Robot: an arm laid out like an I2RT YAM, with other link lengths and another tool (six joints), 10 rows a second.
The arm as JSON. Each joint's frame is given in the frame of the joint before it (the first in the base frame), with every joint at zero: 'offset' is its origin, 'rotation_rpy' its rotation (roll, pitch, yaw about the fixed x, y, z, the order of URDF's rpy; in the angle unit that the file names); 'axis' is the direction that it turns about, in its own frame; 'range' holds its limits. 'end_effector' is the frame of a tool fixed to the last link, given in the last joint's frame.
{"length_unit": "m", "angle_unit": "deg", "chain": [
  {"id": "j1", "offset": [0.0, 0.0, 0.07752], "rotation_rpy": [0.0, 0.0, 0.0], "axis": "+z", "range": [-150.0, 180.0]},
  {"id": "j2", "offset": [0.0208, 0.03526, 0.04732], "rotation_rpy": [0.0, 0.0, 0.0], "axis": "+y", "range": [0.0, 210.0]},
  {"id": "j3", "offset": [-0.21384, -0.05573, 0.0], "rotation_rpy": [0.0, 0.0, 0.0], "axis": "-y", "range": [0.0, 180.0]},
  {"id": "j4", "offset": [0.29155, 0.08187, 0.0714], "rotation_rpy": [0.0, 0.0, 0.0], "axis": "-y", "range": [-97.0, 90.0]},
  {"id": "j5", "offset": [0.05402, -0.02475, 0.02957], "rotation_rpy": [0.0, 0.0, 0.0], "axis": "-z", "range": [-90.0, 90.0]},
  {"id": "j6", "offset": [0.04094, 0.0, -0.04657], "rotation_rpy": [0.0, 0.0, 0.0], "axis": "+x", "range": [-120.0, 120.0]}
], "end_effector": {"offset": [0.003, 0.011, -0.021], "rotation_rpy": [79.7, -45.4, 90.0]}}
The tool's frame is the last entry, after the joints.
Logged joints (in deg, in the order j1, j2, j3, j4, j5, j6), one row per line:
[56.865 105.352 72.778 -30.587 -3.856 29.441]
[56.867 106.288 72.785 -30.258 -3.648 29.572]
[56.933 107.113 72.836 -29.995 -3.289 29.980]
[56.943 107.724 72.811 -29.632 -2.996 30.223]
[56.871 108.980 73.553 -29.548 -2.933 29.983]
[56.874 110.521 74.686 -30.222 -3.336 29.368]
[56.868 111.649 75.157 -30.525 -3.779 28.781]
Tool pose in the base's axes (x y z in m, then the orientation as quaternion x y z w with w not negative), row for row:
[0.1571 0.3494 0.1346 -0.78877 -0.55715 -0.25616 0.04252]
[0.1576 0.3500 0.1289 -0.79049 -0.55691 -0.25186 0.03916]
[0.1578 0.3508 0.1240 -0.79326 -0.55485 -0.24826 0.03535]
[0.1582 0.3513 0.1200 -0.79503 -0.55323 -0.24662 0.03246]
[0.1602 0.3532 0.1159 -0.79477 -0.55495 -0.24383 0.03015]
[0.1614 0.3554 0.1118 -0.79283 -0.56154 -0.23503 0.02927]
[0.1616 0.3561 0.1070 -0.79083 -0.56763 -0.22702 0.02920]
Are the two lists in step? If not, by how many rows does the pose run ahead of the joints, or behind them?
They are in step.
